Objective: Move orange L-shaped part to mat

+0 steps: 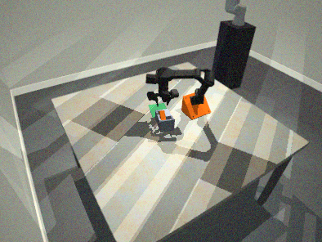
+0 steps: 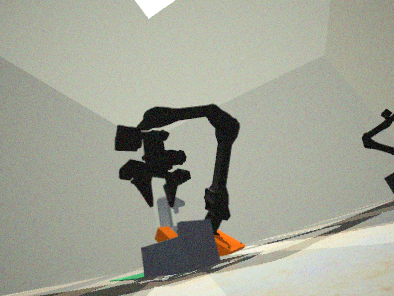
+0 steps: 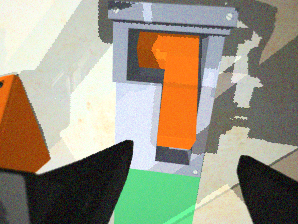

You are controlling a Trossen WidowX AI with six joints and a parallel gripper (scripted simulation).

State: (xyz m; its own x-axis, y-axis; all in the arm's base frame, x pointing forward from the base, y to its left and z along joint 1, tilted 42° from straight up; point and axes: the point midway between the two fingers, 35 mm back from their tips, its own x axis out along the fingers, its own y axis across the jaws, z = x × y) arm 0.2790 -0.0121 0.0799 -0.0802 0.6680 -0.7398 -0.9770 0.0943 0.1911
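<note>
Right now my gripper tip is 10 cm above the orange L-shaped part, 4 cm to the right of it and 1 cm past it. Also, from my gripper tip: green mat (16 cm below, 14 cm to the right, 4 cm behind).
</note>
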